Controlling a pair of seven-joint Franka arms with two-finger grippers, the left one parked.
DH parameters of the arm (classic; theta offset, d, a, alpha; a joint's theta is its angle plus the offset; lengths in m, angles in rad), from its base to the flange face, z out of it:
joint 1: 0 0.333 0 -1.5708
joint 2: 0 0 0 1.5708
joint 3: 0 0.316 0.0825 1.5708
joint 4: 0 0 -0.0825 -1.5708
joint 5: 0 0.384 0 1.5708
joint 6: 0 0 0.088 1.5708
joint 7: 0 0.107 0 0
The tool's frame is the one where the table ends.
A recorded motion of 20 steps. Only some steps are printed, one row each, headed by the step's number.
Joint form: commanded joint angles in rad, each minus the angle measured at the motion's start. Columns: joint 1, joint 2, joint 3, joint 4, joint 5, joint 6, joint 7.
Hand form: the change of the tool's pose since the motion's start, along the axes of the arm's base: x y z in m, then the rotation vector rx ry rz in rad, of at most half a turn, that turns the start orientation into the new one. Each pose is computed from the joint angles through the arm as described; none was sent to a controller.
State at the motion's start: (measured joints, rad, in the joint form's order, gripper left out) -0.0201 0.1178 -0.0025 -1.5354 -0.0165 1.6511 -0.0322
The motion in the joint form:
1: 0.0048 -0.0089 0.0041 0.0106 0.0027 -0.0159 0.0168
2: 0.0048 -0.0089 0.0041 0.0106 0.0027 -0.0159 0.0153
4: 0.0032 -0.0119 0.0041 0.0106 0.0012 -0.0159 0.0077
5: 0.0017 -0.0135 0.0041 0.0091 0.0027 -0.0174 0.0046
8: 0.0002 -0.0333 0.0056 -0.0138 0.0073 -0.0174 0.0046
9: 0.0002 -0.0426 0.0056 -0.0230 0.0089 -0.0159 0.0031
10: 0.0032 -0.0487 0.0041 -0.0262 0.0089 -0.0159 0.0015
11: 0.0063 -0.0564 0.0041 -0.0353 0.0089 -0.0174 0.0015
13: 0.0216 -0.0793 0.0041 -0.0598 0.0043 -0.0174 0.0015
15: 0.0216 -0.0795 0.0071 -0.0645 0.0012 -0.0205 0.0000
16: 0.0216 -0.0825 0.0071 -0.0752 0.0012 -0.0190 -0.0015
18: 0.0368 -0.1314 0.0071 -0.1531 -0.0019 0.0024 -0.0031
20: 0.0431 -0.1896 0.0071 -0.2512 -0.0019 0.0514 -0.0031
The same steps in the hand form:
1: -0.0033 0.0055 0.0089 0.0031 -0.0039 -0.0084
2: -0.0033 0.0055 0.0089 0.0031 -0.0039 -0.0069
4: -0.0041 0.0044 0.0107 0.0015 -0.0068 -0.0008
5: -0.0047 0.0037 0.0108 0.0030 -0.0053 0.0007
8: -0.0109 0.0042 0.0116 0.0078 -0.0023 0.0004
9: -0.0136 0.0044 0.0127 0.0093 -0.0039 0.0018
10: -0.0154 0.0053 0.0148 0.0091 -0.0068 0.0050
11: -0.0180 0.0072 0.0147 0.0092 -0.0039 0.0080
13: -0.0251 0.0156 0.0162 0.0046 -0.0022 0.0236
15: -0.0257 0.0169 0.0138 0.0017 0.0055 0.0283
16: -0.0269 0.0169 0.0106 0.0017 0.0117 0.0298
18: -0.0418 0.0250 0.0028 -0.0016 0.0194 0.0472
20: -0.0581 0.0282 -0.0080 -0.0018 0.0103 0.0544

